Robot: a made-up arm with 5 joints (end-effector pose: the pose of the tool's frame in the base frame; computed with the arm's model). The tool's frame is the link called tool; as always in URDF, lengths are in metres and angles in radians.
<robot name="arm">
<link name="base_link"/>
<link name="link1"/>
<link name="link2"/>
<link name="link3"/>
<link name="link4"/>
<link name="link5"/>
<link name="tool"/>
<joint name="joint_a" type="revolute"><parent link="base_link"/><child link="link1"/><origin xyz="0.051 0 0.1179" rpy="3.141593 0 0"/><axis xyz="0 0 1"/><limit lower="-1.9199" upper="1.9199"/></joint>
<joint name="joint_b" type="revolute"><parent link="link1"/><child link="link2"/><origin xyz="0.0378 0.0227 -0.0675" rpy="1.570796 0 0"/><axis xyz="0 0 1"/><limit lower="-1.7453" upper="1.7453"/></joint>
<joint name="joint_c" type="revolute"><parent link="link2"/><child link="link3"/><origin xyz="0.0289 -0.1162 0" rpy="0 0 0"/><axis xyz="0 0 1"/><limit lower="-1.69" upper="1.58"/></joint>
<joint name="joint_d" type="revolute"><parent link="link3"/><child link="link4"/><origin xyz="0.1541 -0.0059 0" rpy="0 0 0"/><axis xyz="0 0 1"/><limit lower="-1.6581" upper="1.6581"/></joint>
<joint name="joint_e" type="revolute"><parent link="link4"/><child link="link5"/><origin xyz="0.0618 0 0.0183" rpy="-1.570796 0 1.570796"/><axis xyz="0 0 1"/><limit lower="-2.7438" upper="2.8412"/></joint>
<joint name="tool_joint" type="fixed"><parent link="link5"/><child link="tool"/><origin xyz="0 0 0" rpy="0 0 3.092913"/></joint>
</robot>
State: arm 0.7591 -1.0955 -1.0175 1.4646 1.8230
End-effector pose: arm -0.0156 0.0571 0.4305 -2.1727 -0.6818 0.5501
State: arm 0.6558 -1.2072 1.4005 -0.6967 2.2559
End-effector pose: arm 0.1640 -0.0925 0.2597 -2.1946 -0.3077 0.9169
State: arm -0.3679 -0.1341 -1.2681 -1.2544 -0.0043
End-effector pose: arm 0.0678 0.0017 0.4861 -0.4306 2.0160 0.1950
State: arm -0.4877 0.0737 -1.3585 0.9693 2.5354
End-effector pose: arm 0.2048 0.0766 0.4678 -2.0748 -1.3336 1.7832
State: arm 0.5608 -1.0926 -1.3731 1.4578 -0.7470
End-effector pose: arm -0.0724 0.0723 0.4086 0.3119 -2.6438 -0.4829
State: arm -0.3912 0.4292 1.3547 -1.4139 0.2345
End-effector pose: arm 0.1851 0.0505 0.1048 0.1246 -1.2095 0.5052
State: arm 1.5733 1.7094 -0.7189 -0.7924 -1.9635
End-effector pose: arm 0.0459 -0.2989 0.0029 -0.3919 1.7571 2.1437
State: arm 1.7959 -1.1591 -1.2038 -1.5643 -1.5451
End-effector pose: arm 0.0946 0.2102 0.3187 -0.1132 -1.1159 2.6878
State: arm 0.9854 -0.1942 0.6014 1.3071 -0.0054
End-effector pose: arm 0.1461 -0.1514 0.1882 0.0674 0.1342 -1.0376
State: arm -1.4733 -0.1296 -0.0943 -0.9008 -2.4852
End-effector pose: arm 0.0775 0.2255 0.4001 2.4870 1.1490 -0.3143
